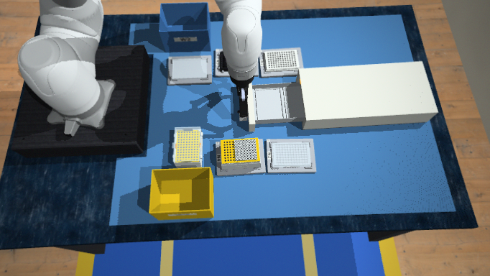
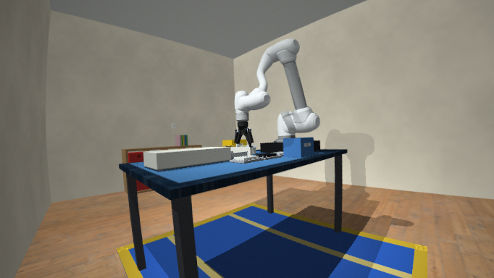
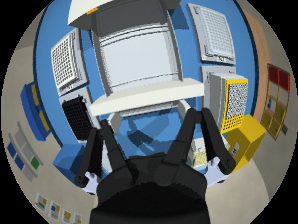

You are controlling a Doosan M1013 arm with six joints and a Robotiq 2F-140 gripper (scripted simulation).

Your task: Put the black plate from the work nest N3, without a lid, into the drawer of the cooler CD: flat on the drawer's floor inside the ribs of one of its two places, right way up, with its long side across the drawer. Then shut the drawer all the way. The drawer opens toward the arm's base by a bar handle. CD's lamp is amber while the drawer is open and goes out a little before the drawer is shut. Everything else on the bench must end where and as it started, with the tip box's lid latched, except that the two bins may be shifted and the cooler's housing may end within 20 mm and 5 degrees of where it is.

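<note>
Now: hand 4 cm past the black plate, 19 cm to the right of it and 3 cm above it. Also, from my hand: grey work nest (4 cm behind, 19 cm to the left, 4 cm below); yellow rack (1 cm ahead, 20 cm to the right, 1 cm above); drawer (13 cm ahead, 2 cm to the left, 2 cm below).
</note>
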